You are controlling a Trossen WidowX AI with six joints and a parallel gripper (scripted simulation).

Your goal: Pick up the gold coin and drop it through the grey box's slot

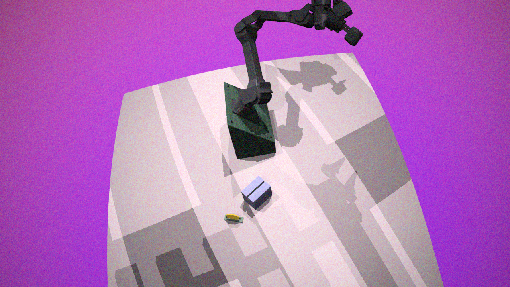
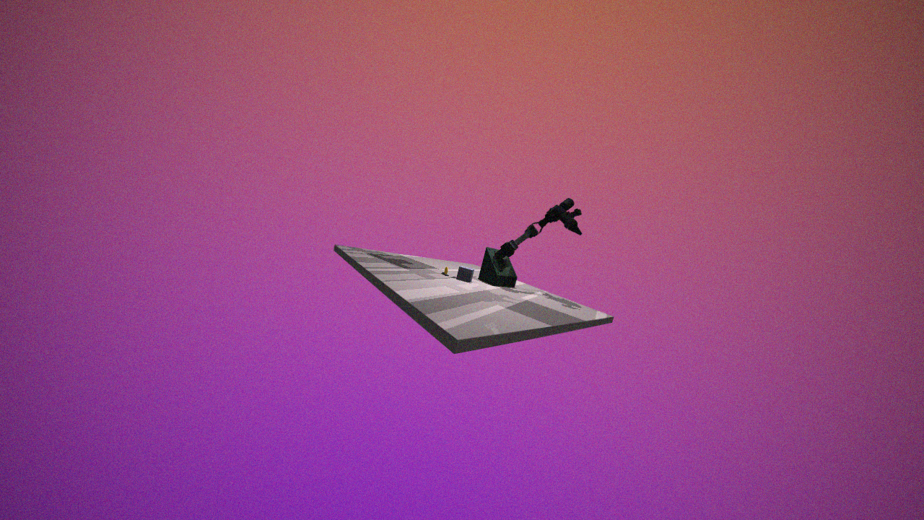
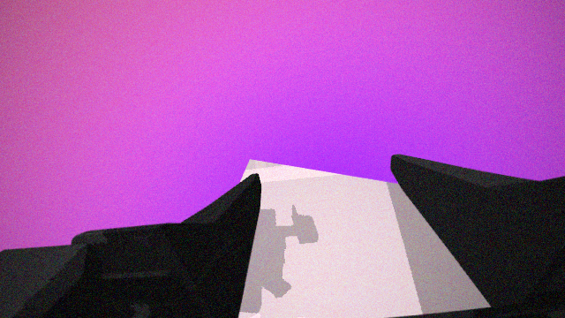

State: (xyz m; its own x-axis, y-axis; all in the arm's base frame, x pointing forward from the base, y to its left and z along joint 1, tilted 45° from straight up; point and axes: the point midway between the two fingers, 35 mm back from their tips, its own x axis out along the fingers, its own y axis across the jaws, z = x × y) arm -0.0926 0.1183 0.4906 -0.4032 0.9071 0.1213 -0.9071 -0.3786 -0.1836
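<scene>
Right now my gripper tip is 460 mm short of the gold coin, 530 mm to the left of it and 400 mm above it.
</scene>
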